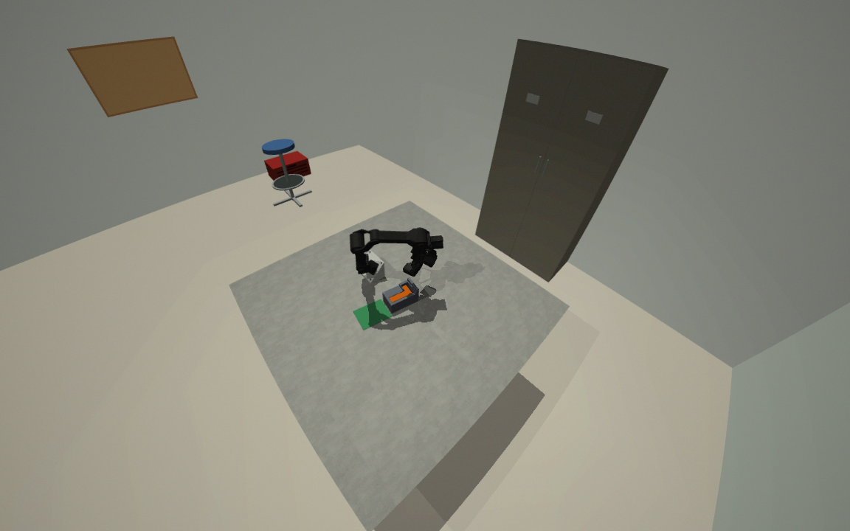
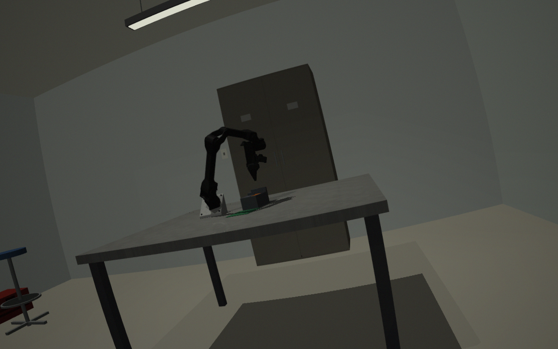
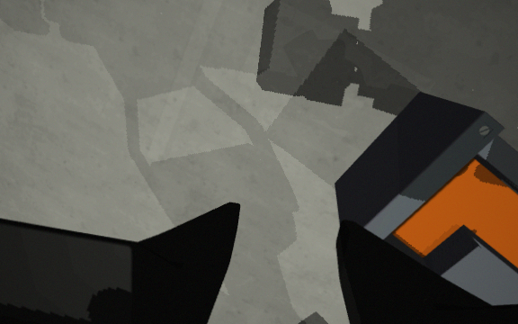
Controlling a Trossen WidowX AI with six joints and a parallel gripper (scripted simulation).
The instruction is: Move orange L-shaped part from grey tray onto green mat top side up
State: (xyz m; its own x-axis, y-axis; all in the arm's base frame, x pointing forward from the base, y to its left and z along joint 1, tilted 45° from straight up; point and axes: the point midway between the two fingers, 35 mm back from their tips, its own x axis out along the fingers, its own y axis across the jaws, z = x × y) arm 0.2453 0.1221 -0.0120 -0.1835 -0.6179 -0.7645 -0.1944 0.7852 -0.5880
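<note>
My gripper tip is 110 mm to the left of the orange L-shaped part and 80 mm above it. The rest, counted from my gripper tip: green mat 50 mm behind, 270 mm to the right, 150 mm below.
</note>
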